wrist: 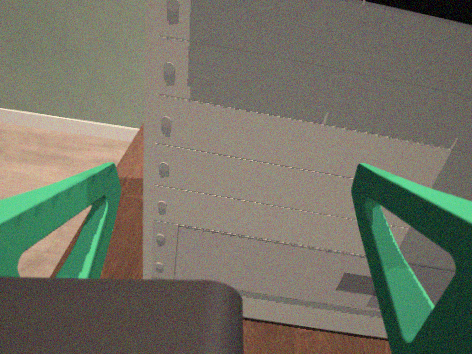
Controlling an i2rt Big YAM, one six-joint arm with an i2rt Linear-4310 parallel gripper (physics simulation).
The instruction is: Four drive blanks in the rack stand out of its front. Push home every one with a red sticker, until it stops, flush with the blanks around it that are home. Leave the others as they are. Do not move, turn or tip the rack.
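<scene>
The grey rack [153, 150] fills the middle and right of the wrist view and appears tilted in the picture. A column of round holes runs down its left edge. Thin seams divide its wide grey face into stacked panels [260, 132]. A dark shadow covers the upper part. No red sticker shows, and I cannot tell from this view whether any panel stands out. My gripper [236, 176] is open and empty, with its green fingers wide apart in front of the grey face. The right finger hides part of the lower panels, and the dark gripper body hides the lower left.
A brown wooden surface [122, 240] shows to the left of the rack and below it. A green wall [70, 55] with a white skirting strip [70, 121] and a pale wood floor [35, 160] lie beyond at the left. The top right corner is black.
</scene>
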